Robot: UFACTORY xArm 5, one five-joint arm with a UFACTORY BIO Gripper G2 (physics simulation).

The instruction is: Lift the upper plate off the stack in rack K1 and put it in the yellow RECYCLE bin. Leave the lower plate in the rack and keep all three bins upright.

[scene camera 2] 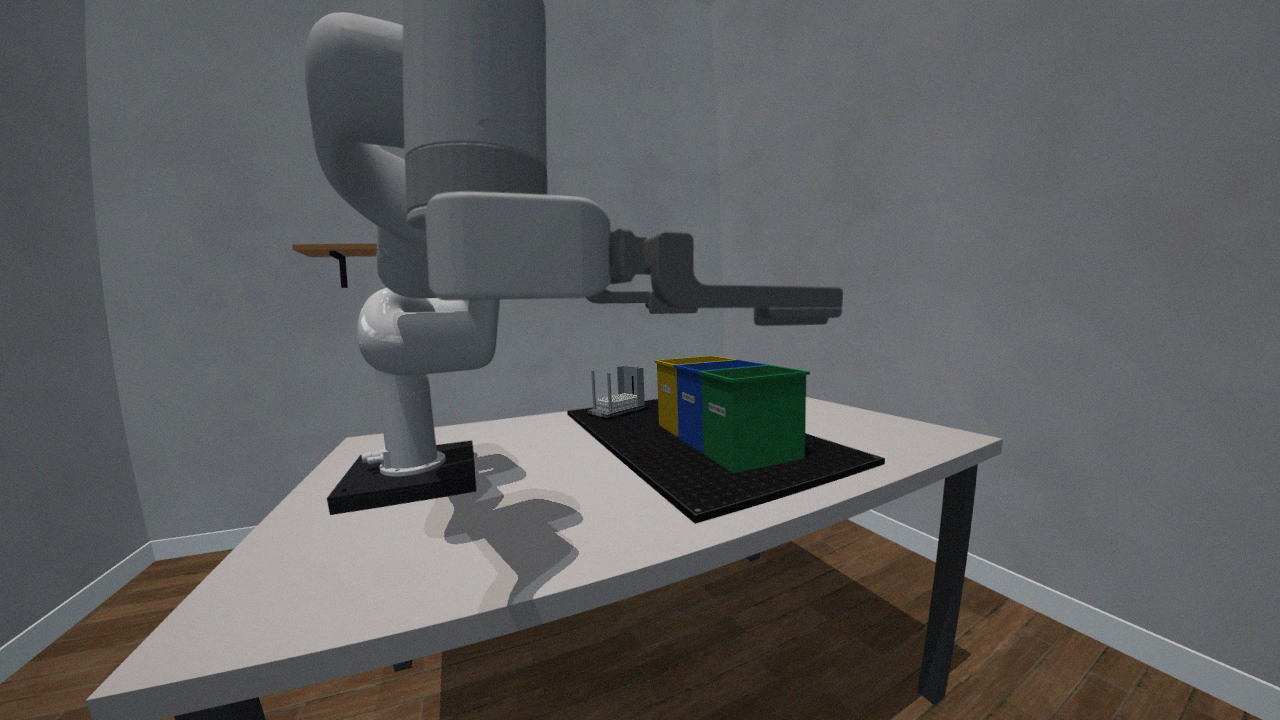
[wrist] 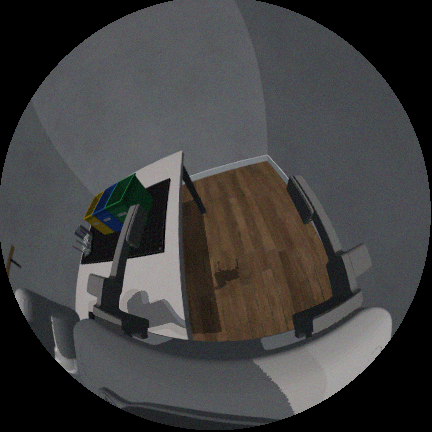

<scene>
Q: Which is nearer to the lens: the green bin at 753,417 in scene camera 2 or the yellow recycle bin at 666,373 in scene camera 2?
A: The green bin.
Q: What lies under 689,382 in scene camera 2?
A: A blue bin.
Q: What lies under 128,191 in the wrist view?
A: A green bin.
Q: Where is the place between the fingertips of the gripper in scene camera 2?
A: At 745,303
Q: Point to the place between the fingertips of the gripper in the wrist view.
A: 210,193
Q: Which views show the green bin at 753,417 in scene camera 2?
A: Scene camera 2 and the wrist view: all of them.
</scene>
